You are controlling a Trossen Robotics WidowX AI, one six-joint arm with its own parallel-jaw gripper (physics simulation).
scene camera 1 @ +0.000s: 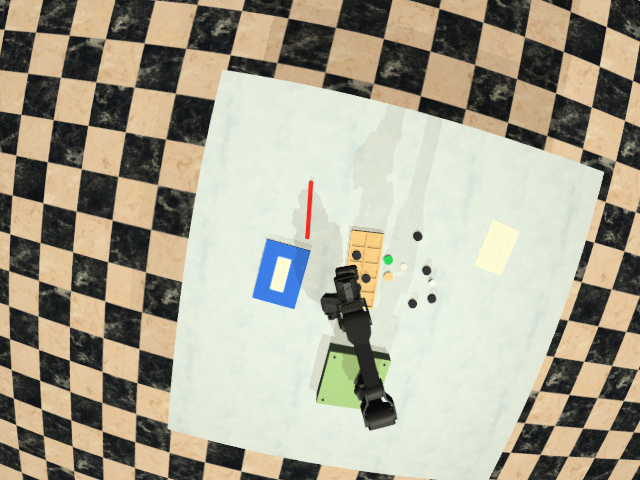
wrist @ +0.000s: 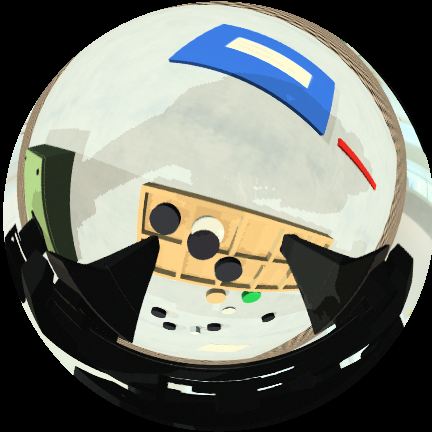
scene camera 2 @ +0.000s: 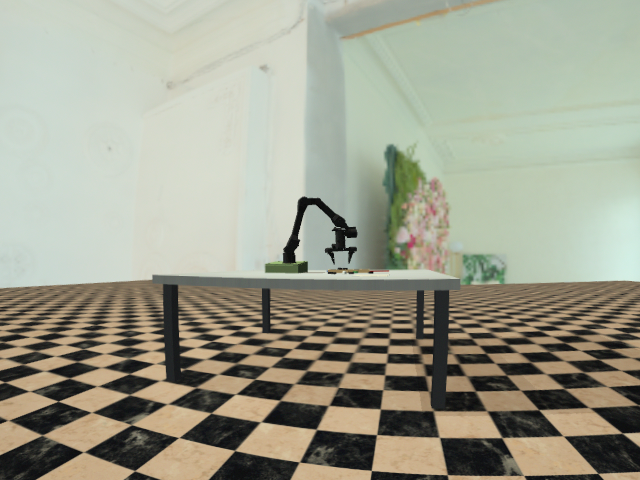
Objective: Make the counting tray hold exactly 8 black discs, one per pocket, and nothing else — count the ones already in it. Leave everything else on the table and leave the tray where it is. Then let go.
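The tan counting tray [scene camera 1: 373,255] [wrist: 252,237] lies flat with two rows of pockets. In the wrist view, a black disc [wrist: 165,218] sits in the end pocket, and another black disc [wrist: 203,244] overlaps a white disc [wrist: 207,224] and a divider. A third black disc [wrist: 228,269] [scene camera 1: 366,278] is in the other row. A further black disc [scene camera 1: 356,255] is in the tray in scene camera 1. My gripper [scene camera 2: 341,262] [wrist: 221,241] is open and empty above the tray; its right finger hides part of it. Loose black discs [scene camera 1: 417,236] [scene camera 1: 426,270] [scene camera 1: 431,298] [scene camera 1: 412,303] lie on the table.
Beside the tray lie a green disc [scene camera 1: 388,259] [wrist: 251,297], a tan disc [scene camera 1: 388,276] [wrist: 216,296], a white disc [scene camera 1: 403,267] and a small white piece [scene camera 1: 432,283]. A blue rectangle [scene camera 1: 262,273], a red stick [scene camera 1: 309,209] and a cream card [scene camera 1: 496,246] lie farther out.
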